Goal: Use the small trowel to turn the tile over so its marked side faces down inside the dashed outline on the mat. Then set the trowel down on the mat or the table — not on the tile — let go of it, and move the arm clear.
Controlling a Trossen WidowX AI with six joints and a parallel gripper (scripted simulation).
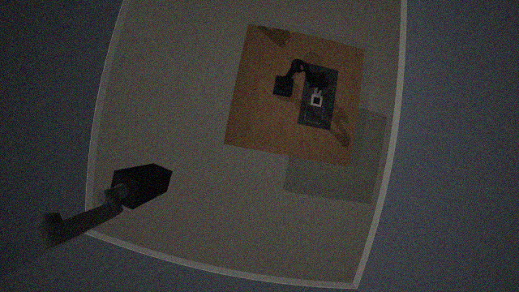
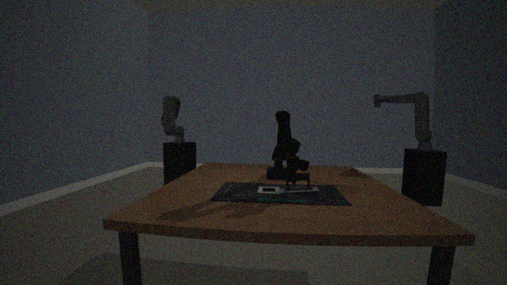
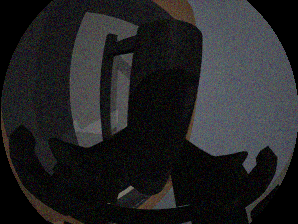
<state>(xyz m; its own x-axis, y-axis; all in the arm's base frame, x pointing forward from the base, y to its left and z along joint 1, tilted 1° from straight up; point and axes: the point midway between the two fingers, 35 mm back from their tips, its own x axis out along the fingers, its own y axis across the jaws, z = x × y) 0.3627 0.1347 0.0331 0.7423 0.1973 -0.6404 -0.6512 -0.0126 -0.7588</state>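
Now: the dark mat 8 cm to the right of my gripper tip, 7 cm below it and 1 cm ahead of it. From my gripper tip the other things lie so: tile: 13 cm to the right, 5 cm below; then trowel: 3 cm behind, 1 cm below.
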